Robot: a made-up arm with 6 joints. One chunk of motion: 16 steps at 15 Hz.
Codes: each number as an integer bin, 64 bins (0 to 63) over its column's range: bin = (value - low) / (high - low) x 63, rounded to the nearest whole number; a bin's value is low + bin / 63 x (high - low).
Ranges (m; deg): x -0.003..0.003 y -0.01..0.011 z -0.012..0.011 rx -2..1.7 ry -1.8..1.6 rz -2.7..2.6
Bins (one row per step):
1: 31 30 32 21 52 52
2: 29 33 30 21 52 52
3: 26 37 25 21 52 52
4: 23 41 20 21 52 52
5: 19 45 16 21 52 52
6: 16 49 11 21 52 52
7: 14 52 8 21 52 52
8: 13 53 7 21 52 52
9: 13 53 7 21 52 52
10: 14 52 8 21 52 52
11: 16 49 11 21 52 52
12: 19 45 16 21 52 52
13: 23 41 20 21 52 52
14: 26 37 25 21 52 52
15: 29 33 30 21 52 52
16: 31 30 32 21 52 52
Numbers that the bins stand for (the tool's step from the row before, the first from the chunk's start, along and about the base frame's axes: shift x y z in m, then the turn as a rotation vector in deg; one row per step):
1: -0.00005 0.00000 -0.00032 -0.767 1.006 1.675
2: -0.00024 0.00100 -0.00105 -0.767 1.006 1.675
3: -0.00052 0.00233 -0.00287 -0.767 1.006 1.675
4: -0.00081 0.00367 -0.00470 -0.767 1.006 1.675
5: -0.00119 0.00500 -0.00616 -0.767 1.006 1.675
6: -0.00148 0.00633 -0.00798 -0.767 1.006 1.675
7: -0.00167 0.00733 -0.00908 -0.767 1.006 1.675
8: -0.00176 0.00767 -0.00944 -0.767 1.006 1.675
9: -0.00176 0.00767 -0.00944 -0.767 1.006 1.675
10: -0.00167 0.00733 -0.00908 -0.767 1.006 1.675
11: -0.00148 0.00633 -0.00798 -0.767 1.006 1.675
12: -0.00119 0.00500 -0.00616 -0.767 1.006 1.675
13: -0.00081 0.00367 -0.00470 -0.767 1.006 1.675
14: -0.00052 0.00233 -0.00287 -0.767 1.006 1.675
15: -0.00024 0.00100 -0.00105 -0.767 1.006 1.675
16: -0.00005 0.00000 -0.00032 -0.767 1.006 1.675

